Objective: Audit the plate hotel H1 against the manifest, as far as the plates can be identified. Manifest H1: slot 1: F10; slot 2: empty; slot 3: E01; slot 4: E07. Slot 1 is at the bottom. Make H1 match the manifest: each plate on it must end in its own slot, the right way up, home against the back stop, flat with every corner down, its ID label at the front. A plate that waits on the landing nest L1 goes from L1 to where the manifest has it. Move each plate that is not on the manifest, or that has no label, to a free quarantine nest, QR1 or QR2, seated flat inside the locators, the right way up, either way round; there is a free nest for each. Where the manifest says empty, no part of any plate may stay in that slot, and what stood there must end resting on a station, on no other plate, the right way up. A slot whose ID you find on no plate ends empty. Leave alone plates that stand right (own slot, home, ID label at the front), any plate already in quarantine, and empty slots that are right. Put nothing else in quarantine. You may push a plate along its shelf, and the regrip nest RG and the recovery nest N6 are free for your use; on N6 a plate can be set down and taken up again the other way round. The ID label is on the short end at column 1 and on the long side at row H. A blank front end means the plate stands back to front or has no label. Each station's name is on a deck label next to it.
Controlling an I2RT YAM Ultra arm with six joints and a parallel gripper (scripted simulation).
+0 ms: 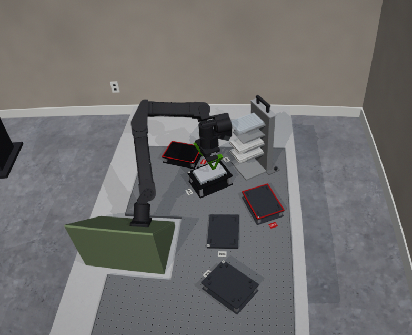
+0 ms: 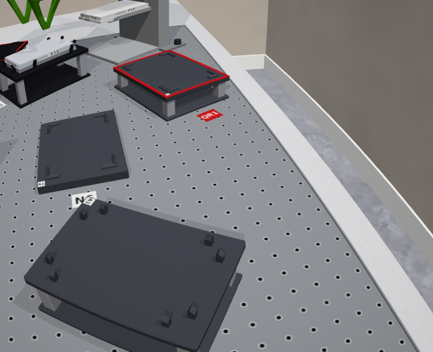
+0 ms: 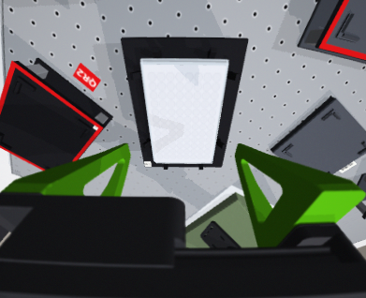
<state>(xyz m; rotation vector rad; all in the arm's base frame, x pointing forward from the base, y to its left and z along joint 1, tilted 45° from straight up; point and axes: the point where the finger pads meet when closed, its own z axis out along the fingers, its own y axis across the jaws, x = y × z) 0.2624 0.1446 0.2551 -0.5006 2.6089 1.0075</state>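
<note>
Now: hand 7 cm above the clear well plate. Round my hand: H1 deck label: 8 cm ahead, 15 cm to the left, 13 cm below; black regrip nest RG: 8 cm below; red-rimmed nest QR2: 12 cm behind, 18 cm to the left, 10 cm below.
</note>
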